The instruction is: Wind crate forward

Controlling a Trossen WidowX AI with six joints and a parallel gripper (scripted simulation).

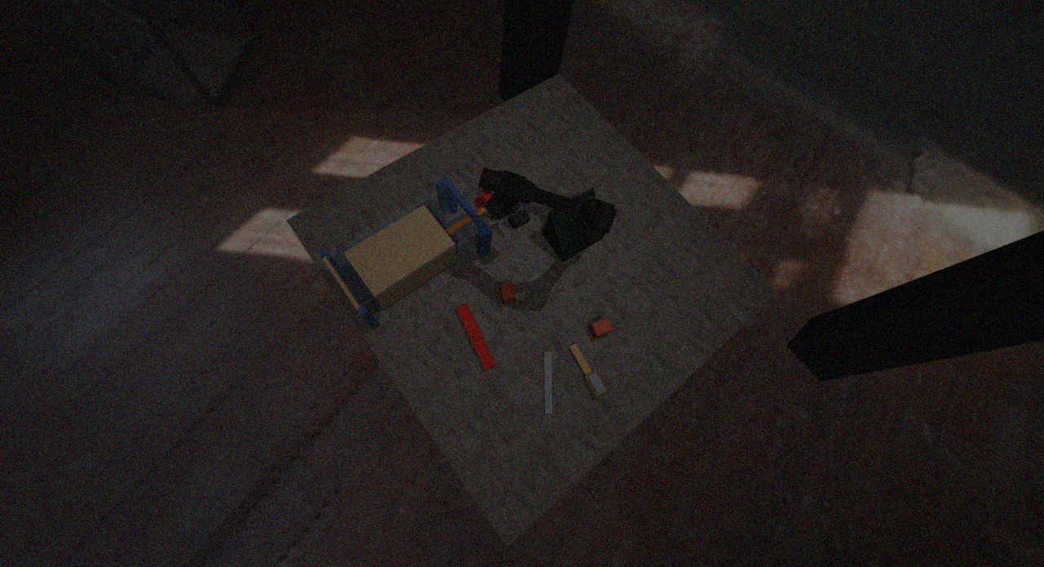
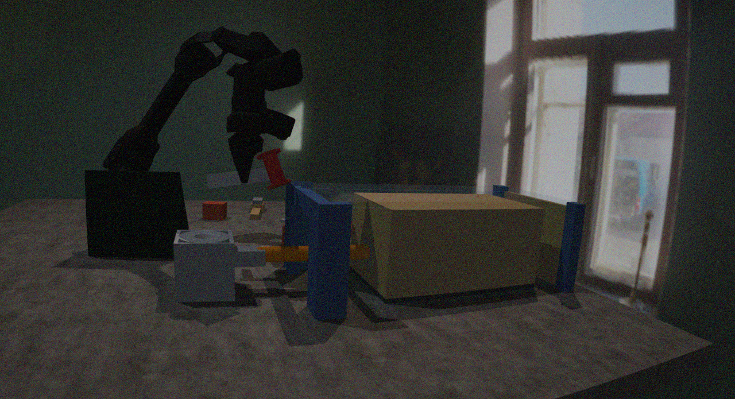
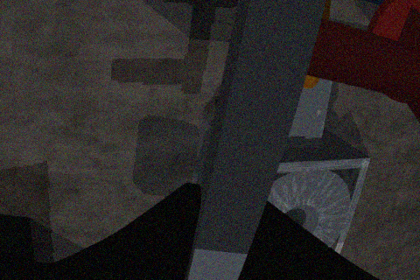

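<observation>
Right now my gripper tip is 40 mm short of the red knob, 40 mm to the left of it and 30 mm below it. Also, from my gripper tip: crank handle (10 mm ahead, 10 mm to the right, 10 mm above); blue frame (90 mm ahead, 80 mm to the right, 60 mm below); grey winch (90 mm behind, 90 mm to the right, 130 mm below).
</observation>
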